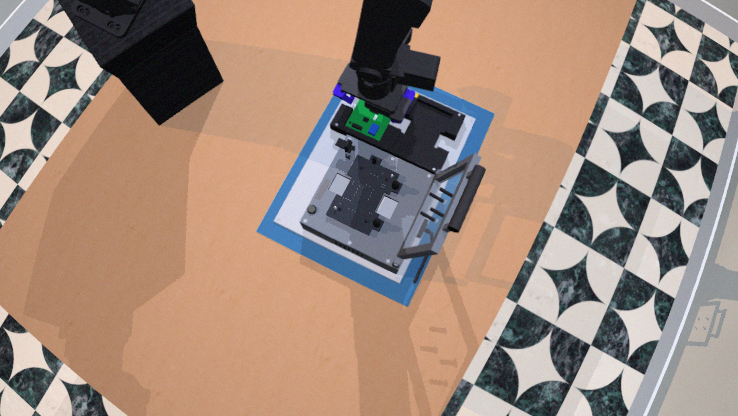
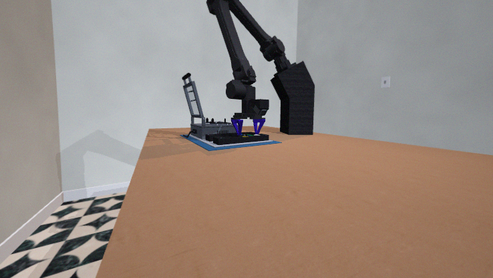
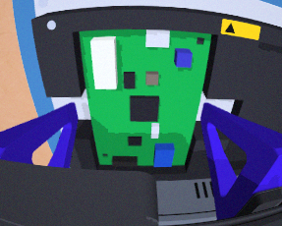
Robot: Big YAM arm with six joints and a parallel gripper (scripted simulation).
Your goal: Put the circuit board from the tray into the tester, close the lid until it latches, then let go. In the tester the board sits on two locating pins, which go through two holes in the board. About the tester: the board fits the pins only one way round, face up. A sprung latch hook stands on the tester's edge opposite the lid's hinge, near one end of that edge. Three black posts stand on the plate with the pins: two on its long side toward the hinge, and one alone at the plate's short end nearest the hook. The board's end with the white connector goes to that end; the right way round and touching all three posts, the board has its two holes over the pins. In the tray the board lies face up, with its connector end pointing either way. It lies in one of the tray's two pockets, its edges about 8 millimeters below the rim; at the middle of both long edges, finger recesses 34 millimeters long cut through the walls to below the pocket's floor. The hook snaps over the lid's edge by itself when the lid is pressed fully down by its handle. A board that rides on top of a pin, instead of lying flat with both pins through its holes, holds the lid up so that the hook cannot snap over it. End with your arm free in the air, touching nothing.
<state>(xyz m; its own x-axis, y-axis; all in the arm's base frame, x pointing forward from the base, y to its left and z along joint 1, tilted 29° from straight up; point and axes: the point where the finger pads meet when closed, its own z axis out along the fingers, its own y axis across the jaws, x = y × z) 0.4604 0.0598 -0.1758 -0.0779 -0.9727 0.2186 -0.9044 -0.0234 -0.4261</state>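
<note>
My gripper is now right at the green circuit board. From my hand the other things lie so: black plate (17 cm to the right, 5 cm ahead, 5 cm above); then tester (14 cm to the right, 9 cm above, 8 cm ahead); then dark latch hook (11 cm to the right, 6 cm above, 1 cm behind).
</note>
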